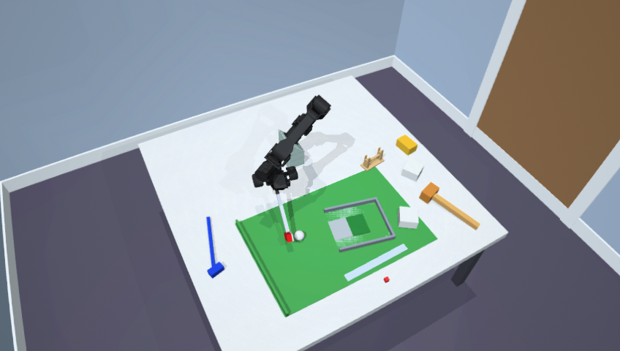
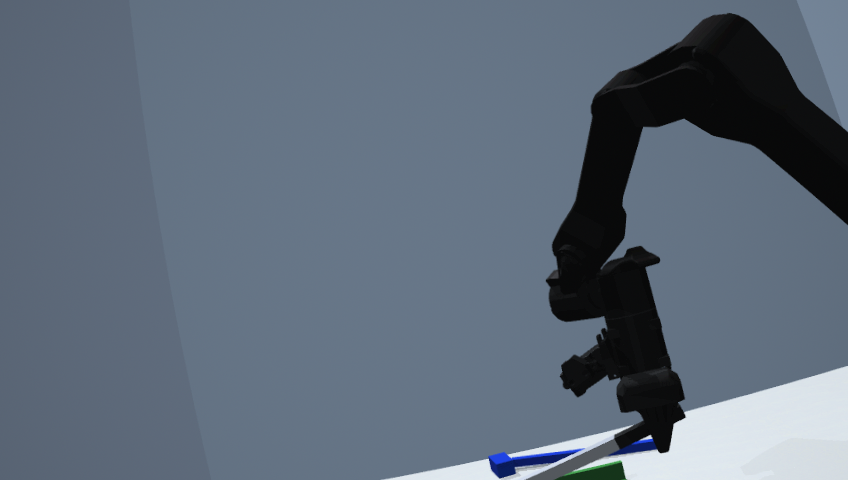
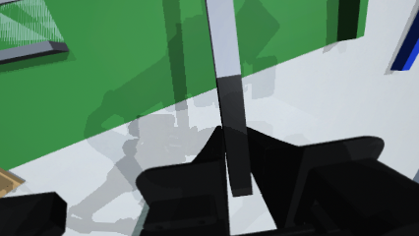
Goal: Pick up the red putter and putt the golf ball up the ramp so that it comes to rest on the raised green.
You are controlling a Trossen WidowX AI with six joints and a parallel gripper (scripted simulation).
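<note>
My gripper tip is now 12 cm short of the red putter and 2 cm to the left of it. Also, from my gripper tip: blue putter: 9 cm ahead, 34 cm to the right, 8 cm below; then green mat: 26 cm ahead, 16 cm to the left, 10 cm below; then white golf ball: 22 cm ahead, 7 cm below.
</note>
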